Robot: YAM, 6 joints.
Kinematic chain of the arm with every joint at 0, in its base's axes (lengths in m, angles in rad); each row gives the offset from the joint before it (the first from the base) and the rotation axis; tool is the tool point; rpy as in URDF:
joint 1: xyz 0 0 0.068 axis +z
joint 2: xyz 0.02 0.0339 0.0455 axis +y
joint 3: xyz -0.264 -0.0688 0 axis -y
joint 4: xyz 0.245 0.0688 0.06 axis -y
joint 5: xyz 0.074 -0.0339 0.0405 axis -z
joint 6: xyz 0.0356 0 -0.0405 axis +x
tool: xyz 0 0 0 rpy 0 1.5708 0
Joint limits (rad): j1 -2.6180..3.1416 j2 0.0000..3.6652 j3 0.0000..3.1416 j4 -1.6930..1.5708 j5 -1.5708..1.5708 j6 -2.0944..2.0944
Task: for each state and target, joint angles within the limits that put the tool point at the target. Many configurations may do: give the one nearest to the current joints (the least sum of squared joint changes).
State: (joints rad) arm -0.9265 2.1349 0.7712 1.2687 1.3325 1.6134
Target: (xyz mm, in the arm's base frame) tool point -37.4 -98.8 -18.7
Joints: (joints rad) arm -1.5962 2.5370 0.0855 1.0449 1.3696 1.6134
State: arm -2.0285 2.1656 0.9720 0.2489 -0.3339 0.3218
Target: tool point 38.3 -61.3 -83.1
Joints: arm -1.2854 2.7494 0.3988 0.1061 -0.5795 0.3218
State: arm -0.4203 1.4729 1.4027 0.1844 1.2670 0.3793
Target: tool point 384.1 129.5 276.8
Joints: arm 0.4076 1.7955 1.2940 0.1609 1.2140 0.3793
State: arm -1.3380 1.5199 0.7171 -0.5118 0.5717 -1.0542
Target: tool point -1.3 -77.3 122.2
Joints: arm -1.3362 1.1890 0.3297 -1.2373 0.5707 -1.0542
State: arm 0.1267 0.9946 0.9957 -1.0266 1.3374 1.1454
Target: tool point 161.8 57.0 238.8
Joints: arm 0.5391 1.1123 0.7585 -1.0455 1.2840 1.1454
